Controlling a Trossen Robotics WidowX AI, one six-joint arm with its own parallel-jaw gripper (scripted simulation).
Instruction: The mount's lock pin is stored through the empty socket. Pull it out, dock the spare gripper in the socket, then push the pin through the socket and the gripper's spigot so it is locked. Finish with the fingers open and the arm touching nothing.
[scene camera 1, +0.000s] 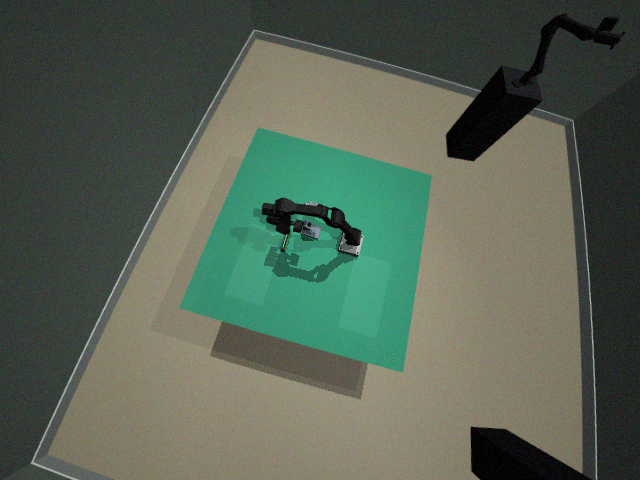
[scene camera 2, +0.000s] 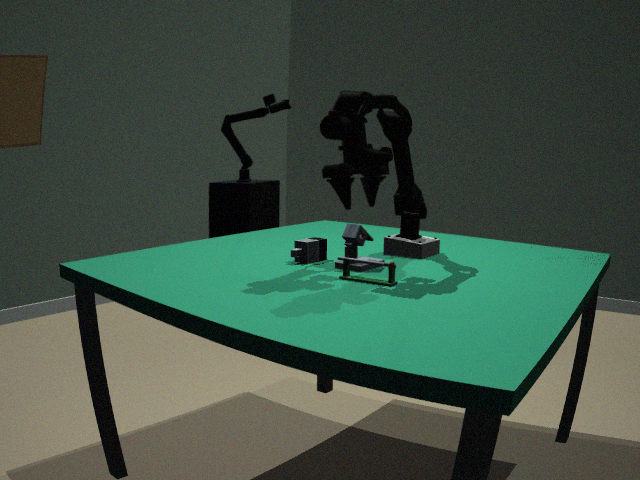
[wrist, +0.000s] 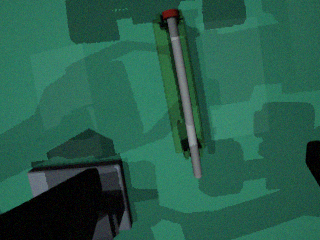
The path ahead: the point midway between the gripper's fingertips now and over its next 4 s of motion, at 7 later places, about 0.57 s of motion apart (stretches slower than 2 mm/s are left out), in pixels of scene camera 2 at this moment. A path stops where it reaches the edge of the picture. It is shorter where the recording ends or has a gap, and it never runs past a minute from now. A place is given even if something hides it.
My gripper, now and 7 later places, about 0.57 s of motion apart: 360, 208; 311, 202; 307, 207; 307, 230; 306, 241; 307, 251; 308, 252; 306, 234
